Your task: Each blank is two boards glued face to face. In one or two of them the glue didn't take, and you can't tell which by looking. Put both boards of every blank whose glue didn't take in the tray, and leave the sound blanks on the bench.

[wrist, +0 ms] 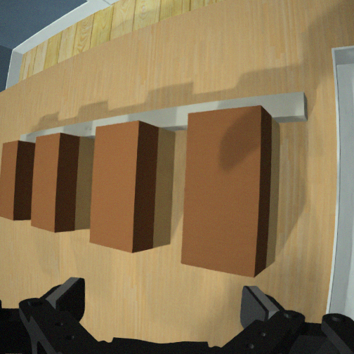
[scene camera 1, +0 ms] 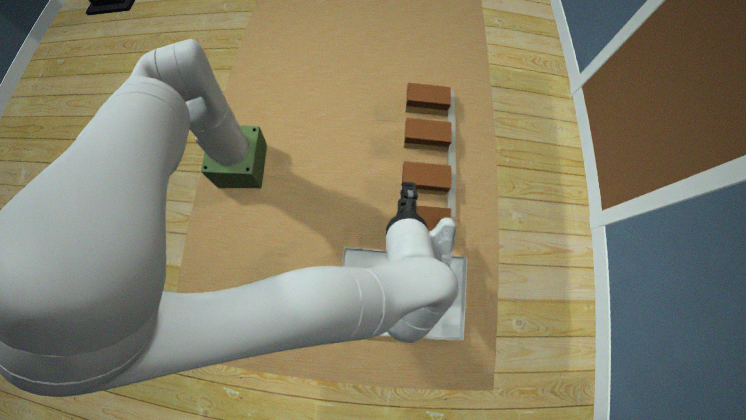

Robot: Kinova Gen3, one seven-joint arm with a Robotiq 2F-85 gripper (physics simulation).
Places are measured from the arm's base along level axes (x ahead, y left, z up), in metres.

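Where they show: gripper, fingertip midpoint: (scene camera 1: 403, 209); arm's base, origin of the base link: (scene camera 1: 230, 148).
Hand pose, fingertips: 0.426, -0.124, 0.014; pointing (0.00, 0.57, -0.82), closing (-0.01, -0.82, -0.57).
Observation:
Things, the pixels of their top centre, and the offset from my fingertips, as dx, dy, dz. "pt": a spot on its surface instead.
- second blank, middle of its top: (scene camera 1: 427, 174) +0.062, +0.113, -0.068
- farthest blank, middle of its top: (scene camera 1: 429, 93) +0.063, +0.357, -0.068
- pale tray, surface spot: (scene camera 1: 360, 256) pt -0.087, -0.094, -0.126
Several two-board blanks stand in a row, brown on top with a paler layer visible below. The one nearest the tray (scene camera 1: 438, 213) (wrist: 222, 190) is partly hidden by the arm in the scene view. Beyond it are a second blank (scene camera 1: 430, 174) (wrist: 114, 185), a third (scene camera 1: 428, 130) (wrist: 46, 182) and a farthest blank (scene camera 1: 428, 94) (wrist: 8, 180), cut off in the wrist view. My gripper (scene camera 1: 408, 188) (wrist: 162, 300) is open and empty, above the bench beside the row's near end. The pale tray (scene camera 1: 360, 256) (wrist: 346, 175) is partly hidden by the arm. Glue joints cannot be judged.
A pale straight rail (scene camera 1: 452, 151) (wrist: 294, 106) runs along the far ends of the blanks. The green base block (scene camera 1: 234, 178) stands to the left in the scene view. The forearm (scene camera 1: 313, 300) passes over part of the tray.

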